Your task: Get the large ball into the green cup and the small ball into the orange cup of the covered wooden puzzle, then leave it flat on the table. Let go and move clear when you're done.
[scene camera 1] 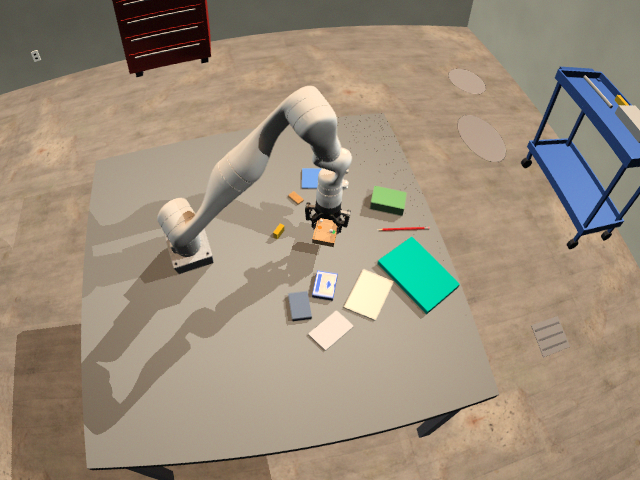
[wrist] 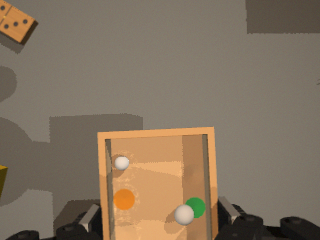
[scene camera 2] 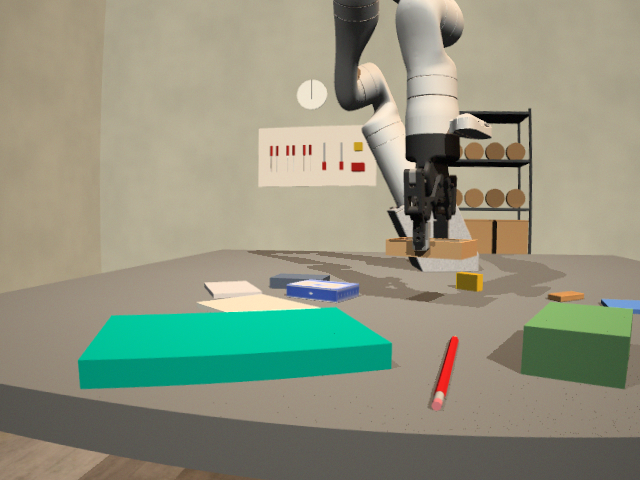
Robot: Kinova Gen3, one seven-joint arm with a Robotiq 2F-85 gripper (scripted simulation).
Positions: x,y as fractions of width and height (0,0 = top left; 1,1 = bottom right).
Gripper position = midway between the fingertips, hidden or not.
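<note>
I see my gripper (scene camera 2: 0.67,0.52). There is a covered wooden puzzle (scene camera 2: 0.72,0.52), (wrist: 0.53,0.75). I also see a green block (scene camera 2: 0.90,0.72), (scene camera 1: 0.60,0.42), though in the wrist view the green block is out of frame. A teal book (scene camera 2: 0.24,0.73), (scene camera 1: 0.65,0.56) is here too, and in the wrist view the teal book is out of frame. And there is a cream sheet (scene camera 1: 0.58,0.61).
</note>
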